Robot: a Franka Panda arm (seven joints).
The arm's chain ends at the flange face. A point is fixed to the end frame.
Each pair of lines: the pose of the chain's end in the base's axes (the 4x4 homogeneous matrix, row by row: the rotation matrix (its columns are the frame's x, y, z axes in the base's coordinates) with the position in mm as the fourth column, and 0 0 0 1 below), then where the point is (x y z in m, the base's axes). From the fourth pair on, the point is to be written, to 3 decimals.
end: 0.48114 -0.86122 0.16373 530.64; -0.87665 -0.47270 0.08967 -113.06; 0.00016 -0.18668 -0.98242 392.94; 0 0 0 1
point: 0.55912 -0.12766 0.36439
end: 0.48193 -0.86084 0.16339 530.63; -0.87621 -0.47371 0.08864 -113.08; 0.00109 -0.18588 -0.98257 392.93; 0 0 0 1
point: 0.55912 -0.12769 0.36439
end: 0.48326 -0.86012 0.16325 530.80; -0.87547 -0.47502 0.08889 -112.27; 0.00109 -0.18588 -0.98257 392.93; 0 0 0 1
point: 0.55931 -0.12684 0.36439
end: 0.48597 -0.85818 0.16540 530.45; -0.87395 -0.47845 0.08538 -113.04; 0.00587 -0.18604 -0.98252 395.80; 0 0 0 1
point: 0.559 -0.128 0.367
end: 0.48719 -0.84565 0.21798 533.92; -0.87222 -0.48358 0.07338 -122.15; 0.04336 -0.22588 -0.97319 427.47; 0 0 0 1
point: 0.564 -0.137 0.401
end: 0.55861 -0.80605 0.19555 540.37; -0.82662 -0.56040 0.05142 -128.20; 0.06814 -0.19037 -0.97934 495.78; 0 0 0 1
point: 0.571 -0.142 0.469
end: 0.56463 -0.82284 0.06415 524.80; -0.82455 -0.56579 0.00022 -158.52; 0.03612 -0.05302 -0.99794 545.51; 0 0 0 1
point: 0.552 -0.173 0.516
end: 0.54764 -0.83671 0.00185 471.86; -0.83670 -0.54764 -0.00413 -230.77; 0.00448 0.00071 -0.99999 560.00; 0 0 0 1
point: 0.497 -0.246 0.529
